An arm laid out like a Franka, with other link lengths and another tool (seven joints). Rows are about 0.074 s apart.
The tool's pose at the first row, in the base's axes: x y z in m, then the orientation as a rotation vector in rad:
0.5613 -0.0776 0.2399 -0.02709 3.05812 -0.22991
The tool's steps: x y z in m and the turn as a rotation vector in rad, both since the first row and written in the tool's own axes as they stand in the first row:
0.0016 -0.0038 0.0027 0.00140 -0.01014 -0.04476
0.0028 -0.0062 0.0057 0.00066 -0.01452 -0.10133
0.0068 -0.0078 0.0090 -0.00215 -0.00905 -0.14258
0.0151 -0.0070 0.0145 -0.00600 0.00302 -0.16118
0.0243 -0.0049 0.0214 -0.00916 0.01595 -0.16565
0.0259 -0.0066 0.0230 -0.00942 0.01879 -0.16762
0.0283 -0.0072 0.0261 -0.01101 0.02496 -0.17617
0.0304 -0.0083 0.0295 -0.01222 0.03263 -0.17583
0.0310 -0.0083 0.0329 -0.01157 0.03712 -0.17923
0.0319 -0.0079 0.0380 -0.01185 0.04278 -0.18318
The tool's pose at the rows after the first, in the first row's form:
0.5600 -0.0818 0.2377 -0.09640 3.04964 -0.23393
0.5590 -0.0846 0.2350 -0.18318 3.04548 -0.23573
0.5553 -0.0868 0.2317 -0.24615 3.04987 -0.23422
0.5474 -0.0870 0.2255 -0.27448 3.06134 -0.23036
0.5388 -0.0862 0.2178 -0.28116 3.07434 -0.22682
0.5373 -0.0881 0.2163 -0.28414 3.07708 -0.22676
0.5351 -0.0893 0.2132 -0.29729 3.08281 -0.22528
0.5333 -0.0909 0.2098 -0.29664 3.09064 -0.22402
0.5330 -0.0914 0.2064 -0.30178 3.09480 -0.22557
0.5325 -0.0918 0.2013 -0.30781 3.10017 -0.22581

